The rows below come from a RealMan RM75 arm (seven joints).
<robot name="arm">
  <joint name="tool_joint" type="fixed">
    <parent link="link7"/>
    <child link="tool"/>
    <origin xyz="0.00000 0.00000 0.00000"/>
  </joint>
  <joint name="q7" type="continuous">
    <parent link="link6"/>
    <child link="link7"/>
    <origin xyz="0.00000 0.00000 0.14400"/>
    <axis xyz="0 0 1"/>
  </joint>
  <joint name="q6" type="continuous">
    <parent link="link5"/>
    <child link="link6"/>
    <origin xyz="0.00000 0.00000 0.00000"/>
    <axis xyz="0 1 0"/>
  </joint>
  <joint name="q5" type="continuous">
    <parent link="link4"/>
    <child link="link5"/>
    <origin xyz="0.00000 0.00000 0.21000"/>
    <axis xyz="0 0 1"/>
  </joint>
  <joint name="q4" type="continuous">
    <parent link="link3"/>
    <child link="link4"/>
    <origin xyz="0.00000 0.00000 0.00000"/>
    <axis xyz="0 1 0"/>
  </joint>
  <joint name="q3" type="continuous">
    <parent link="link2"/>
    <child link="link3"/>
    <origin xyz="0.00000 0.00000 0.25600"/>
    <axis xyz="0 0 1"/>
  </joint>
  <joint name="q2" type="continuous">
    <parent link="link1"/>
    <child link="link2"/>
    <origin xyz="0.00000 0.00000 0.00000"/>
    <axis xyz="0 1 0"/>
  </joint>
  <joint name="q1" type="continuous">
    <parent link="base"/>
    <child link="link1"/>
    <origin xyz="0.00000 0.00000 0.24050"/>
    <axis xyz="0 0 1"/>
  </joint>
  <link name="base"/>
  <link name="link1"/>
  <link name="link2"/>
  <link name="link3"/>
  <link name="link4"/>
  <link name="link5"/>
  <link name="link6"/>
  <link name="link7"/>
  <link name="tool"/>
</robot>
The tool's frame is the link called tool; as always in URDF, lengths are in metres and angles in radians. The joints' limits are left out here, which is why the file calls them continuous.
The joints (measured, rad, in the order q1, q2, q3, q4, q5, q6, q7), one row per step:
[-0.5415, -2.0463, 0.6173, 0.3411, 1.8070, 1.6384, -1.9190]
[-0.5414, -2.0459, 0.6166, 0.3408, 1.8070, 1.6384, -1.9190]
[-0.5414, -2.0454, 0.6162, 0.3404, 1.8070, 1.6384, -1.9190]
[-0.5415, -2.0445, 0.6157, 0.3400, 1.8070, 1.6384, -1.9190]
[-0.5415, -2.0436, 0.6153, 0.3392, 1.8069, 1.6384, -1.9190]
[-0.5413, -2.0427, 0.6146, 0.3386, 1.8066, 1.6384, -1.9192]
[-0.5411, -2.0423, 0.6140, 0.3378, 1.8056, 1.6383, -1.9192]
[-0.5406, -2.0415, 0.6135, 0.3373, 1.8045, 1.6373, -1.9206]
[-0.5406, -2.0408, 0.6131, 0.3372, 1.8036, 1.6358, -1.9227]
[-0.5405, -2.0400, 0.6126, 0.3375, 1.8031, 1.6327, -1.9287]
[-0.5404, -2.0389, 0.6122, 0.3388, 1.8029, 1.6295, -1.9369]
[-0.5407, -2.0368, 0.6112, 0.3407, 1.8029, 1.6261, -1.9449]
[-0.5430, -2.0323, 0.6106, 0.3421, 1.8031, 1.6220, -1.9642]
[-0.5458, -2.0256, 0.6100, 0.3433, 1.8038, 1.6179, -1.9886]
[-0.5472, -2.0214, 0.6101, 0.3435, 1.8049, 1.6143, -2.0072]
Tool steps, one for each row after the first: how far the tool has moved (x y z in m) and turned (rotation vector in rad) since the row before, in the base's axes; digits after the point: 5 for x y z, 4 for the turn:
[-0.00014, 0.00004, 0.00019, 0.0005, -0.0001, 0.0006]
[-0.00013, 0.00005, 0.00017, 0.0003, 0.0000, 0.0004]
[-0.00019, 0.00013, 0.00034, 0.0006, 0.0003, 0.0003]
[-0.00022, 0.00006, 0.00027, 0.0003, 0.0001, 0.0006]
[-0.00027, 0.00007, 0.00036, 0.0007, -0.0002, 0.0010]
[-0.00014, 0.00005, 0.00019, 0.0009, -0.0010, 0.0011]
[-0.00039, 0.00015, 0.00036, 0.0008, -0.0005, 0.0028]
[-0.00026, 0.00034, 0.00034, 0.0005, -0.0001, 0.0029]
[-0.00049, 0.00050, 0.00036, -0.0012, -0.0002, 0.0065]
[-0.00056, 0.00064, 0.00060, -0.0020, 0.0000, 0.0075]
[-0.00068, 0.00099, 0.00113, -0.0005, 0.0013, 0.0070]
[-0.00064, 0.00178, 0.00190, -0.0066, -0.0009, 0.0132]
[-0.00096, 0.00213, 0.00269, -0.0089, -0.0009, 0.0163]
[-0.00085, 0.00118, 0.00145, -0.0083, -0.0010, 0.0136]

